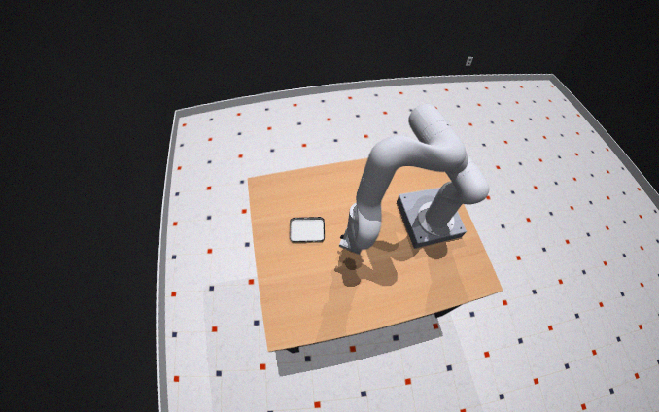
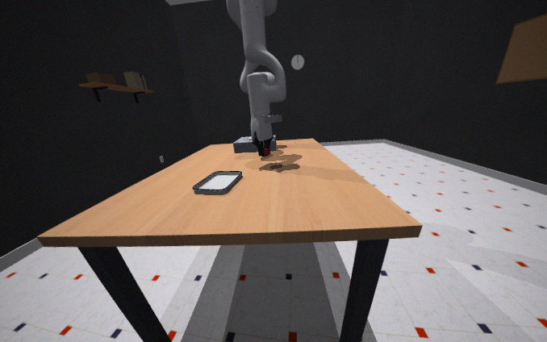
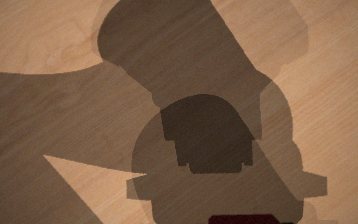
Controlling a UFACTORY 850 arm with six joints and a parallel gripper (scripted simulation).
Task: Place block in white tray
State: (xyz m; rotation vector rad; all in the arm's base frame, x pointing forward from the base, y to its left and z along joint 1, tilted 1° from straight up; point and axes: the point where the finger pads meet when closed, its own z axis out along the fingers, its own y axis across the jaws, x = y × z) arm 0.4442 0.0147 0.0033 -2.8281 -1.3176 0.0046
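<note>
Now: hand 18 cm to the left of the white tray, 17 cm short of it and 6 cm above it. Also, from my hand: red block 1 cm below.
</note>
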